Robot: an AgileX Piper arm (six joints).
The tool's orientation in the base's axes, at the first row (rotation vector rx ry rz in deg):
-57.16, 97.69, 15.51
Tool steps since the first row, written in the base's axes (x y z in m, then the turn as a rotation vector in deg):
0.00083, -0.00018, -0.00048, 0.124, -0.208, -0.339
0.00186, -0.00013, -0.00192, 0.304, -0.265, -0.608
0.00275, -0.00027, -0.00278, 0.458, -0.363, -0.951
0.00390, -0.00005, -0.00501, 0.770, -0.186, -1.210
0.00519, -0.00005, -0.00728, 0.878, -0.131, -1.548
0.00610, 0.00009, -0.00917, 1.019, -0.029, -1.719
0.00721, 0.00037, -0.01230, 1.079, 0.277, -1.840
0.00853, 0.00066, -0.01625, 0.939, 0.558, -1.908
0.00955, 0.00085, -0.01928, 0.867, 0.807, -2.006
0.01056, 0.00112, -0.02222, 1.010, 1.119, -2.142
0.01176, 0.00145, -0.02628, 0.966, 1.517, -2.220
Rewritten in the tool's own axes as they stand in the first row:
0.00046, -0.00058, 0.00064, 0.389, -0.120, 0.086
0.00164, -0.00087, 0.00193, 0.642, -0.208, 0.277
0.00241, -0.00135, 0.00278, 0.980, -0.280, 0.454
0.00419, -0.00140, 0.00456, 1.104, -0.322, 0.877
0.00610, -0.00168, 0.00632, 1.368, -0.267, 1.115
0.00763, -0.00170, 0.00775, 1.460, -0.256, 1.340
0.01018, -0.00142, 0.00989, 1.416, -0.075, 1.617
0.01342, -0.00104, 0.01249, 1.349, 0.222, 1.722
0.01592, -0.00078, 0.01447, 1.319, 0.457, 1.865
0.01831, -0.00049, 0.01646, 1.281, 0.587, 2.208
0.02164, 0.00003, 0.01905, 1.160, 0.889, 2.455

